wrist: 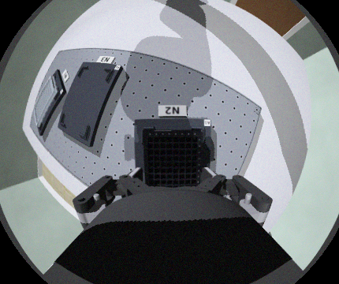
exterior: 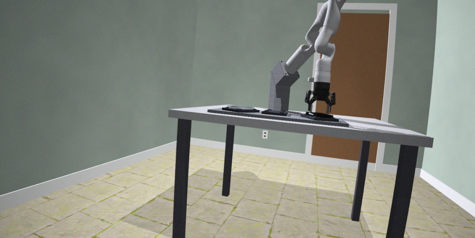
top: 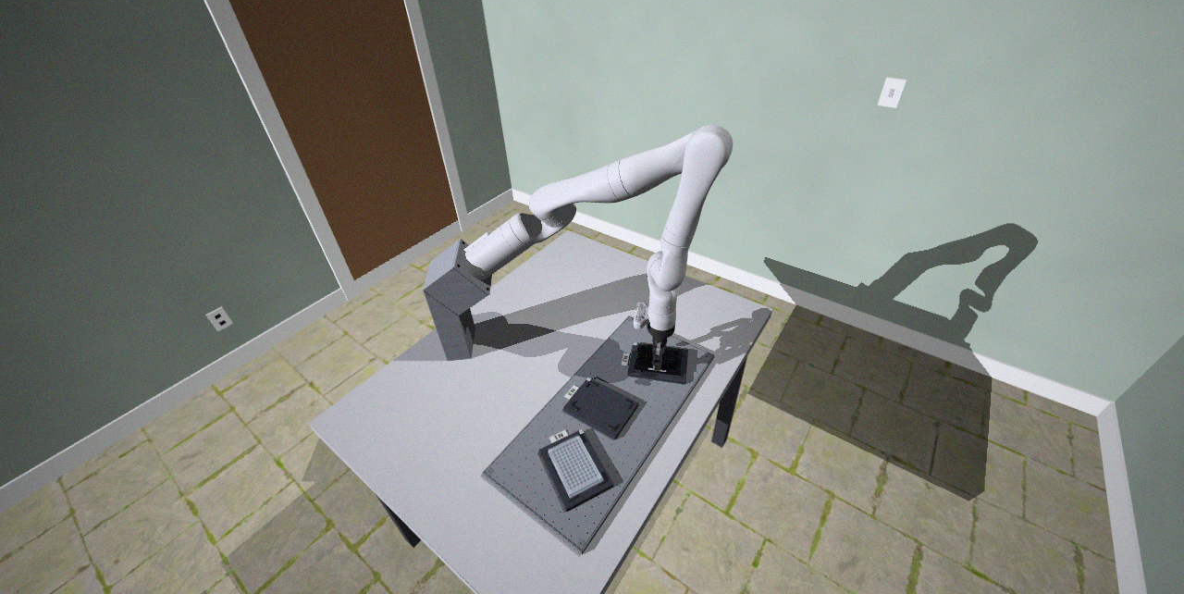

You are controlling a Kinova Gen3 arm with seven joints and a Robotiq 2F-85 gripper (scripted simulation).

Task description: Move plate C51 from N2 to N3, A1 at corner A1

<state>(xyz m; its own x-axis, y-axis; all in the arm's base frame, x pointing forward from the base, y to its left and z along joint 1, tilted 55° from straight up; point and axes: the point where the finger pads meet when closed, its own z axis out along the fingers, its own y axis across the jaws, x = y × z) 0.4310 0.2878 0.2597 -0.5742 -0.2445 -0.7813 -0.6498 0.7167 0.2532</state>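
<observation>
Right now the plate nest N2 is 30 mm below my hand. Round my hand: N2 tag: 70 mm to the right, 60 mm behind, 30 mm below; then N3 tag: 260 mm to the right, 40 mm behind, 30 mm below; then landing nest N3: 220 mm to the right, 50 mm ahead, 30 mm below.
</observation>
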